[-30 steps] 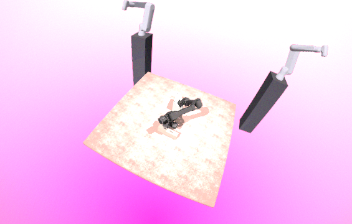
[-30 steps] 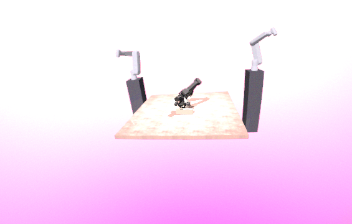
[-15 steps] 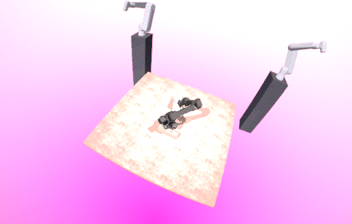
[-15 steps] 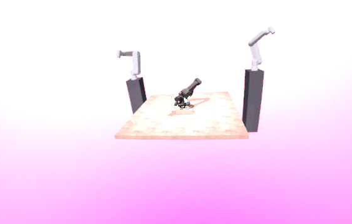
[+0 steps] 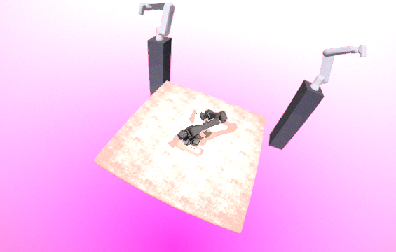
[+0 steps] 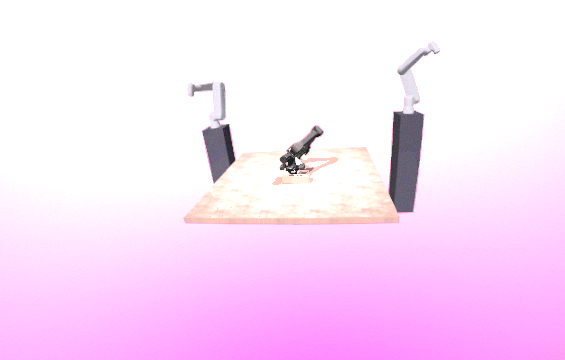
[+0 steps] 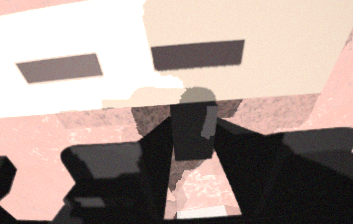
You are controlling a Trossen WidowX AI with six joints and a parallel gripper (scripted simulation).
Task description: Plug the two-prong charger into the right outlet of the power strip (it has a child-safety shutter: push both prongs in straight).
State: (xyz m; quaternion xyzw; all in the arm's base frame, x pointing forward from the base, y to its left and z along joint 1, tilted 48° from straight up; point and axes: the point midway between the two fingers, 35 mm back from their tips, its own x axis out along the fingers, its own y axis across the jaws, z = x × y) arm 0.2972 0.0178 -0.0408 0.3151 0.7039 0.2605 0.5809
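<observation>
Right now the grey charger is 2 cm ahead of my gripper tip and 1 cm above it.
</observation>
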